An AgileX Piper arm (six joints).
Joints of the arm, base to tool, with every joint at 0 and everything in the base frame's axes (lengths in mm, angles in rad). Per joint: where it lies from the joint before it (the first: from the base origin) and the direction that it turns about. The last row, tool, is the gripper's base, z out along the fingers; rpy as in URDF.
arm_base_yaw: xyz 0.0 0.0 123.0 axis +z
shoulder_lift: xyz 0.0 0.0 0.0 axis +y
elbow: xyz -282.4 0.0 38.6 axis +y
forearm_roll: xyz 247.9 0.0 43.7 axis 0.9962 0 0.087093
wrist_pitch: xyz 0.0 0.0 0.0 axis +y
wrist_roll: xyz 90.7 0.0 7.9 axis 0.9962 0 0.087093
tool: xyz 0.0 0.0 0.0 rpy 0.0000 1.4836 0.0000
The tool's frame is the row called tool.
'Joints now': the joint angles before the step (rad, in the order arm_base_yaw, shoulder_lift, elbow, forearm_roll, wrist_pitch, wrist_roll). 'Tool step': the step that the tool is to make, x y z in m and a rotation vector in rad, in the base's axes. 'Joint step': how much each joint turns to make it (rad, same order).
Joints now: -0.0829, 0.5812, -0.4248, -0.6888, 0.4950, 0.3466
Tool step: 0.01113, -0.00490, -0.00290, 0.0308, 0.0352, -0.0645
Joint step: -0.0037, 0.0773, -0.0167, -0.0720, 0.0211, 0.1207
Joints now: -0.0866, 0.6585, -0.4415, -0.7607, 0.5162, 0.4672
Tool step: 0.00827, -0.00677, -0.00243, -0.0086, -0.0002, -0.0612
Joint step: -0.0188, 0.0565, -0.0018, -0.1266, -0.0062, 0.1432
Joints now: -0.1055, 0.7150, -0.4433, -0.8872, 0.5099, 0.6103
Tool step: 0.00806, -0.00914, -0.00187, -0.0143, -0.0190, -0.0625
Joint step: -0.0440, 0.0560, 0.0000, -0.1454, -0.0272, 0.1567
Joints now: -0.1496, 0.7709, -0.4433, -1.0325, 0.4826, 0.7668
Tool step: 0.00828, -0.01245, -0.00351, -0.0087, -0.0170, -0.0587
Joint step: -0.0776, 0.0645, -0.0002, -0.1455, -0.0522, 0.1506
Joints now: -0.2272, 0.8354, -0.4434, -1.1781, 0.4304, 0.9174
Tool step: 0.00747, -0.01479, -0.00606, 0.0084, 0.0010, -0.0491
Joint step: -0.0964, 0.0714, -0.0040, -0.1158, -0.0657, 0.1165
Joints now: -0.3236, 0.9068, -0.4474, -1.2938, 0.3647, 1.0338
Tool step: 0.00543, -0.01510, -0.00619, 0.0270, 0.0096, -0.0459
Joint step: -0.0911, 0.0673, -0.0121, -0.0645, -0.0575, 0.0708
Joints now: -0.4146, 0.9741, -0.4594, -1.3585, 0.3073, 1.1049
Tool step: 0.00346, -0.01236, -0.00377, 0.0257, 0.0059, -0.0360
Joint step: -0.0671, 0.0507, -0.0164, -0.0294, -0.0397, 0.0361
